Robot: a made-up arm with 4 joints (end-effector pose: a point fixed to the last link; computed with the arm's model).
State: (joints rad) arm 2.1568 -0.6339 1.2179 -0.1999
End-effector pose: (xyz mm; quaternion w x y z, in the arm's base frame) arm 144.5 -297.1 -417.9 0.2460 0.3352 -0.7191 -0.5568
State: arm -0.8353 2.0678 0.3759 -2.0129
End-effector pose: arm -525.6 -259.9 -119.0 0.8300 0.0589 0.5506 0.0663
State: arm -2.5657 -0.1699 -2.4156 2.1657
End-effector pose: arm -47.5 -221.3 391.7 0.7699 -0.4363 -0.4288 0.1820
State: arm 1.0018 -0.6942 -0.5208 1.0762
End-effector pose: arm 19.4 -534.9 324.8 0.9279 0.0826 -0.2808 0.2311
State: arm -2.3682 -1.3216 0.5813 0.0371
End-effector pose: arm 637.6 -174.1 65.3 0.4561 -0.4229 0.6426 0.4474
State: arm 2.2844 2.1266 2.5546 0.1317
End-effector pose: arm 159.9 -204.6 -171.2 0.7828 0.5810 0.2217 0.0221
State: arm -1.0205 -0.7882 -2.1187 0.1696
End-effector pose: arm 45.7 31.5 -230.0 0.2106 0.2480 0.5783 0.7481
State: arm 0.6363 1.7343 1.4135 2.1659
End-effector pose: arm 95.1 90.6 -75.9 0.3109 -0.8694 0.0440 0.3815
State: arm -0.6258 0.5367 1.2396 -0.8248
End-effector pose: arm -453.4 -513.4 496.0 0.6539 -0.2501 0.5958 -0.3935
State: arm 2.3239 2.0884 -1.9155 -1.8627
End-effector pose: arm 198.7 -380.5 565.2 0.4626 -0.3213 0.8235 0.0686
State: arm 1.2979 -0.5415 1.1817 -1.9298
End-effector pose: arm -452.5 -60.4 74.4 0.4330 -0.3661 0.1189 -0.8151
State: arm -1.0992 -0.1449 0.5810 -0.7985
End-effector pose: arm 95.4 -616.7 625.2 0.6798 -0.5129 0.5242 -0.0039
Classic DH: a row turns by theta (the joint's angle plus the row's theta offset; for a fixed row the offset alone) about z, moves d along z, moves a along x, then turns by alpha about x. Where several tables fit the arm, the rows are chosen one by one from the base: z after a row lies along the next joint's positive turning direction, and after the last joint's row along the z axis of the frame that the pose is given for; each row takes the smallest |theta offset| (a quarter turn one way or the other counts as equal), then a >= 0, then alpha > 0; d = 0 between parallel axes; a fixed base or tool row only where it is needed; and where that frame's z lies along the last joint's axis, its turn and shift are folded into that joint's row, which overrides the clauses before.
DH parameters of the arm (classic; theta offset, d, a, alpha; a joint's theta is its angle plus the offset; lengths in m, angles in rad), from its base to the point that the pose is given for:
base (fixed): 0 0.2 0 1.5708
joint 1: -1.5708 0.052 0.102 -1.5708
joint 2: -1.5708 -0.068 0.179 -1.5708
joint 3: 0 -0.113 0.248 1.5708
joint 4: 0 0.015 0.313 1.5708
tool (fixed): 1.5708 -0.061 0 0

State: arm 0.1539 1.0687 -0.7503 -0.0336
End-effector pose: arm 411.9 -386.2 -323.8 0.7914 0.4350 -0.2535 0.3466
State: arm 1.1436 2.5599 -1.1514 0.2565
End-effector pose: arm 442.1 282.2 467.9 0.1549 -0.5762 0.4917 -0.6342
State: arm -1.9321 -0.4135 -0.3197 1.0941
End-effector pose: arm -93.4 -582.5 179.4 0.4395 0.2828 0.8275 -0.2051
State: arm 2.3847 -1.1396 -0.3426 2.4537
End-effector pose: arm 38.8 -147.0 146.7 0.4426 0.2578 -0.6636 0.5452
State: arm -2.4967 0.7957 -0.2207 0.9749
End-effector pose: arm -391.6 -301.0 673.5 0.1900 0.3478 0.5999 -0.6950
